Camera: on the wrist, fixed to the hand. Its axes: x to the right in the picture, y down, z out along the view.
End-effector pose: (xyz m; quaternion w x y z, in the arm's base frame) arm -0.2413 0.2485 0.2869 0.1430 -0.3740 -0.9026 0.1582
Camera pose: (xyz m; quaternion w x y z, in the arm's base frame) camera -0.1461 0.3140 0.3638 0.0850 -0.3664 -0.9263 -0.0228
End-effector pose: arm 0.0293 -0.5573 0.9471 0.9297 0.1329 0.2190 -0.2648
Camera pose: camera 0.0252 -0.4510 0.8580 0.9266 -0.0483 0.2789 -0.2475
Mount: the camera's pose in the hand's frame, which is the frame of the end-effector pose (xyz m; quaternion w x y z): -0.0067 0.0737 -0.1174 0.9816 -0.1877 0.0107 -0.0324
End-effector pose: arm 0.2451 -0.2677 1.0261 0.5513 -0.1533 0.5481 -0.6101
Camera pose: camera 0.1917 -0.1880 0.9258 0.4867 -0.2652 0.6535 -0.5155
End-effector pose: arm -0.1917 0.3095 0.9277 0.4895 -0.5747 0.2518 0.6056
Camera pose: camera -0.2049 0.1766 0.8901 0.3896 -0.6706 0.1201 0.6197
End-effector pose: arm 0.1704 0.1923 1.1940 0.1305 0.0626 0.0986 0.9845
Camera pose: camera 0.1413 0.0999 1.0947 0.1707 0.0232 -0.0846 0.9814
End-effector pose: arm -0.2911 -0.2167 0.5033 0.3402 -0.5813 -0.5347 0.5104
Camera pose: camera -0.1579 -0.2200 0.4645 0.2471 -0.6226 -0.6359 0.3834
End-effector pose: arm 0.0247 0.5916 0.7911 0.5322 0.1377 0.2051 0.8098
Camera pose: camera -0.0838 0.5379 0.7233 0.5723 0.0200 0.0595 0.8176
